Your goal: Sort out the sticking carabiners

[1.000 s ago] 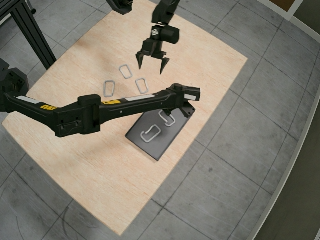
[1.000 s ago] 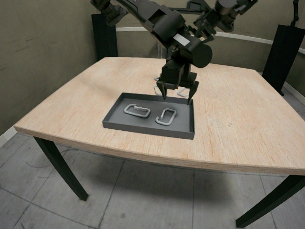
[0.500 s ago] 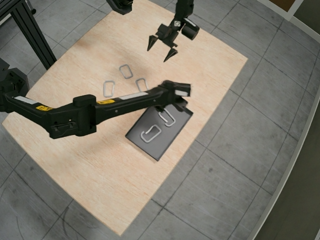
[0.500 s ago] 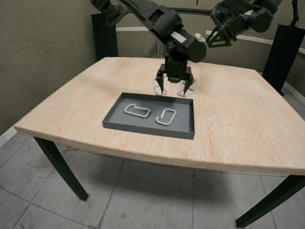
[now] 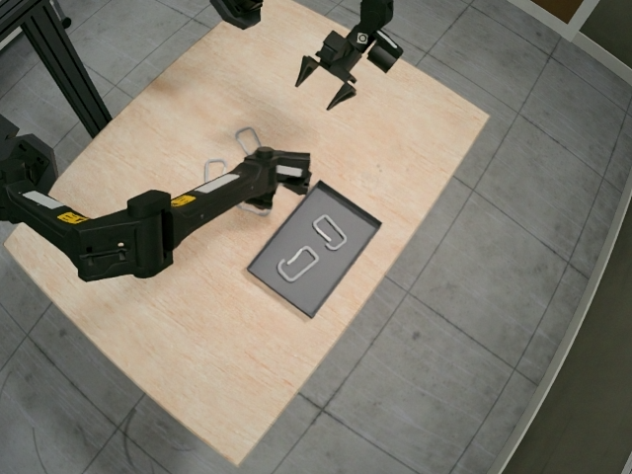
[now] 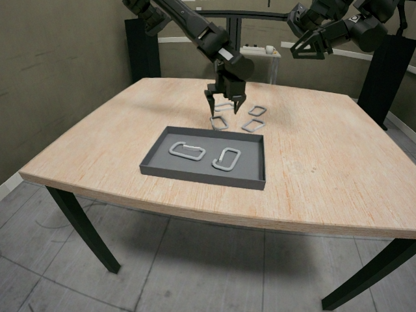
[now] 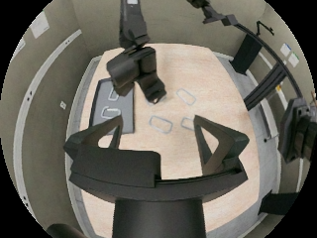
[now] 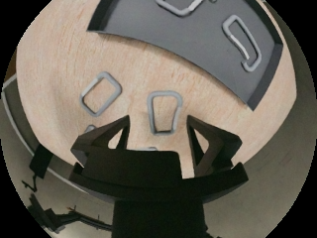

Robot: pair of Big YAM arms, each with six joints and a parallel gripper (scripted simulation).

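The grey tray is 18 cm ahead of my right hand and 4 cm below it.
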